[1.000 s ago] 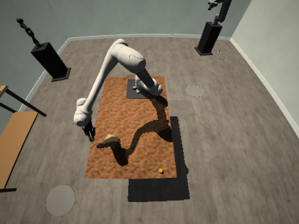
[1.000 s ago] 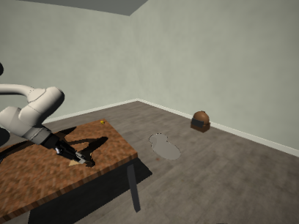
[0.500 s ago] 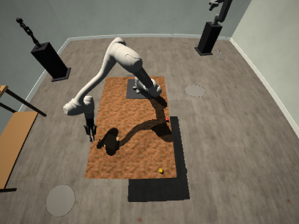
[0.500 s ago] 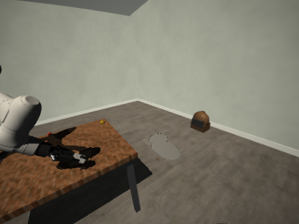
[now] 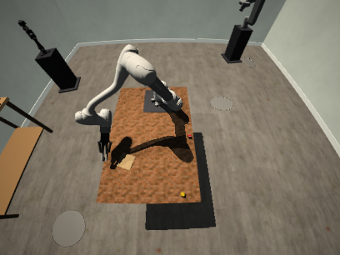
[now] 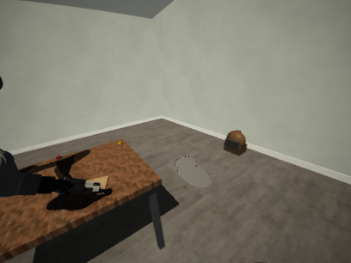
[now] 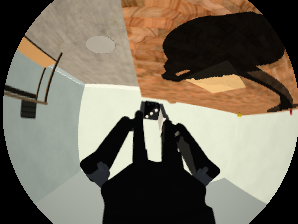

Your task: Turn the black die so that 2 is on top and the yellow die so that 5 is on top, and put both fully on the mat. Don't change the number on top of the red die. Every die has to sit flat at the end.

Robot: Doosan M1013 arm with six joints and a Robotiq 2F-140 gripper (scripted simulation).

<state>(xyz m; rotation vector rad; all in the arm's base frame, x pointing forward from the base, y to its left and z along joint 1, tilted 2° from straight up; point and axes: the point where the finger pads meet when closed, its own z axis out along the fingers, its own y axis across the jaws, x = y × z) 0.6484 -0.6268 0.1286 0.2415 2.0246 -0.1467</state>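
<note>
Right now my hand is 160 mm to the right of the tan mat, 110 mm above it and 40 mm short of it. Round my hand: black die (20 mm ahead, 10 mm below); then yellow die (620 mm to the left, 430 mm ahead, 100 mm below); then red die (830 mm to the left, 100 mm below, 100 mm behind).
</note>
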